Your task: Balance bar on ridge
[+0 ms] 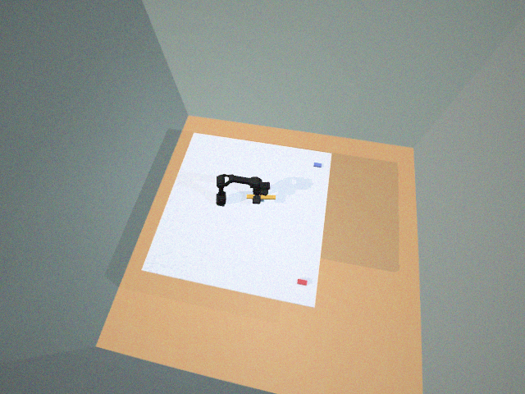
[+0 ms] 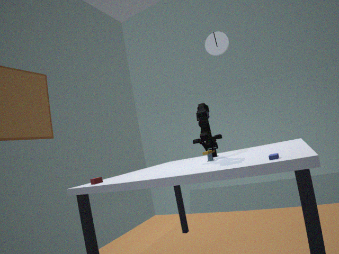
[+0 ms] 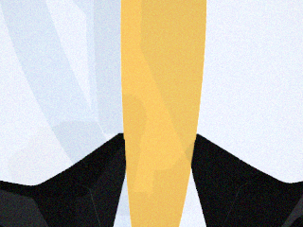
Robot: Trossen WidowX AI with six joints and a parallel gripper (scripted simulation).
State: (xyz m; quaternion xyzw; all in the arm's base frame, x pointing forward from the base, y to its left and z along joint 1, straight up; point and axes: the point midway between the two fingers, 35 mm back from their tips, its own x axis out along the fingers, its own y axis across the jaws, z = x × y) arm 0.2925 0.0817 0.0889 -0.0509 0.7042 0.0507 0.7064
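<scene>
Now: the bar 30 mm ahead of my gripper tip. Round my gripper tip: blue block (450 mm ahead, 420 mm to the left, 50 mm below); red block (580 mm to the right, 450 mm ahead, 40 mm below).
</scene>
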